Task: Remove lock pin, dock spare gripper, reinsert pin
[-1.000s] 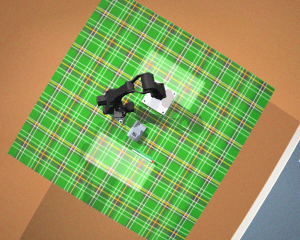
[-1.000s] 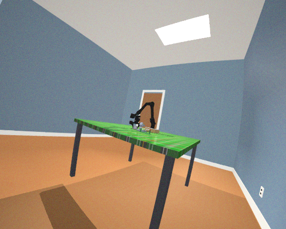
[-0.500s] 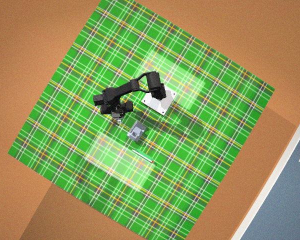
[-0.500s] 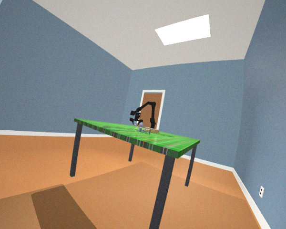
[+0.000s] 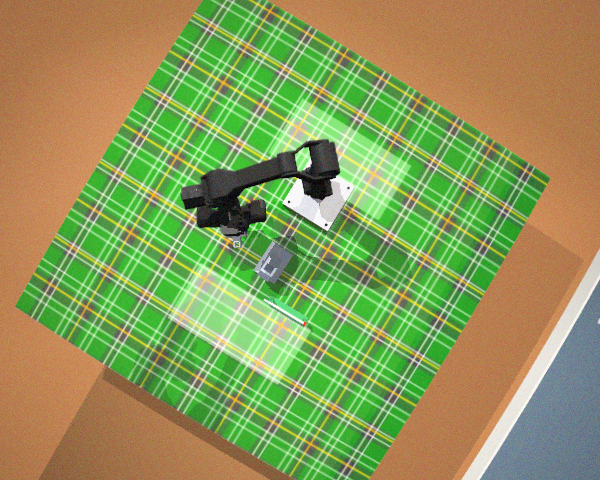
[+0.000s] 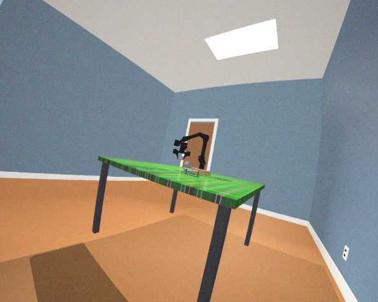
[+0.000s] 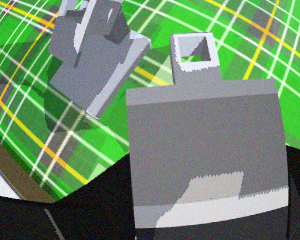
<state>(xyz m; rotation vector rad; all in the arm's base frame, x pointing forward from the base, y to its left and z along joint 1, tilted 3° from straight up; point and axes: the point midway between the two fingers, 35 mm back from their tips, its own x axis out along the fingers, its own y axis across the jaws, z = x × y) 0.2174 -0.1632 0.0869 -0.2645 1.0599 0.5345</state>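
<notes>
Now: the socket 14 cm to the left of my gripper tip, 7 cm below it and 6 cm ahead of it. Round my gripper tip: green translucent block 25 cm to the left, 16 cm ahead, 9 cm below; spare gripper 2 cm above.
</notes>
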